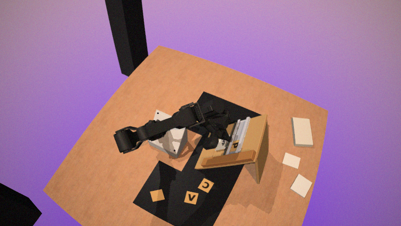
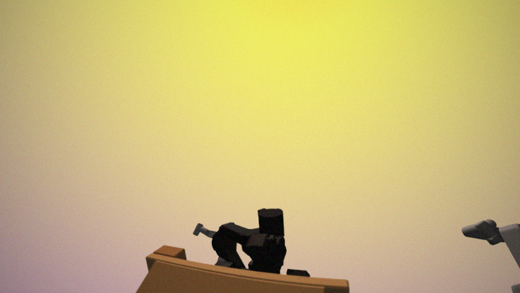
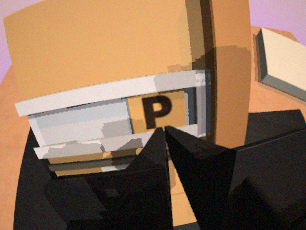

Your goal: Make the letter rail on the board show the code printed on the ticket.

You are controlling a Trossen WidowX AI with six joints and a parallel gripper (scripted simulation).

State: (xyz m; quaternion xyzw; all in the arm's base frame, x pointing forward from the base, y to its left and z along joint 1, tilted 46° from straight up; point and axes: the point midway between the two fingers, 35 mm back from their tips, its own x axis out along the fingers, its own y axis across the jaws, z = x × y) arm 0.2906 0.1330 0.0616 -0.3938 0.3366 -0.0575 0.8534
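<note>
Right now my gripper tip is 30 mm short of the p tile and 30 mm above it. Also, from my gripper tip: black mat (120 mm behind, 40 mm to the right, 200 mm below); then white ticket (30 mm behind, 30 mm to the left, 100 mm below); then c tile (10 mm behind, 160 mm to the right, 200 mm below).
</note>
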